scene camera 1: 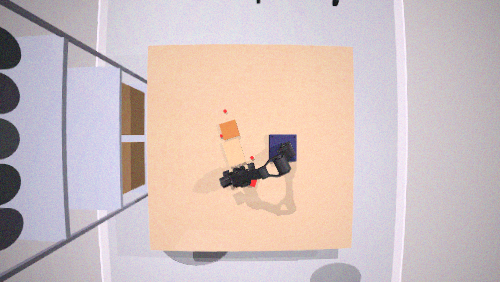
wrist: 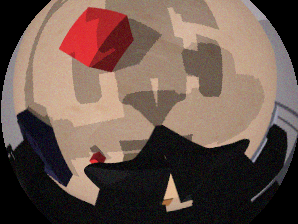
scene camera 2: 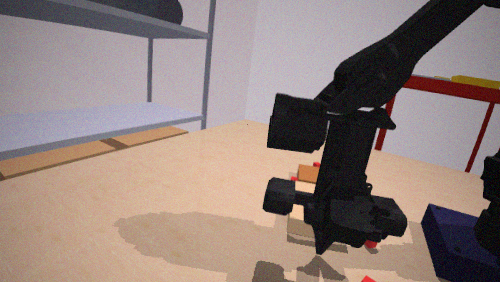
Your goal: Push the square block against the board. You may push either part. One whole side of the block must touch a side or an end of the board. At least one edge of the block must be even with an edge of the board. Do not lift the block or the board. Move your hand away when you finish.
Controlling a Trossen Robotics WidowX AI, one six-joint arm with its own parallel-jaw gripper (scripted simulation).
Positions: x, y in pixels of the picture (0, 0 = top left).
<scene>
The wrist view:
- my gripper: 159, 129
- red cube: 98, 41
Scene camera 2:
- my gripper: 318, 252
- board: 295, 223
</scene>
